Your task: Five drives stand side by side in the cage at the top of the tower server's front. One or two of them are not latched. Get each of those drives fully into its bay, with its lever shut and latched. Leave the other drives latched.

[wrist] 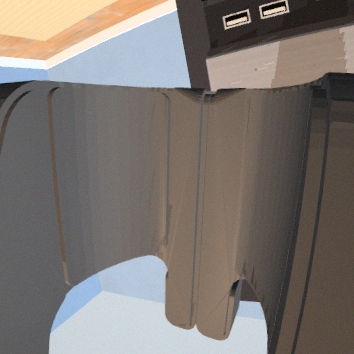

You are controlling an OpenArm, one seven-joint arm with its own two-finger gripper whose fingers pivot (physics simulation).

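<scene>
My gripper (216, 211) fills the middle of the wrist view. Its two fingers lie side by side with their tips together, and it is shut with no object visible between them. Part of the tower server (192, 45) shows behind the gripper at the top right, with a dark front edge. The five drives, their levers and the cage cannot be made out in this view; the gripper's body and fingers cover much of it. A small dark patch shows just right of the fingertips, too little to tell what it is.
Two light-rimmed USB ports (236, 19) (274, 9) are on the tower's dark front at the top right. A greyish-brown streaked panel (240, 67) lies below them. Blue walls (125, 60) and a wooden floor (100, 34) show at the upper left.
</scene>
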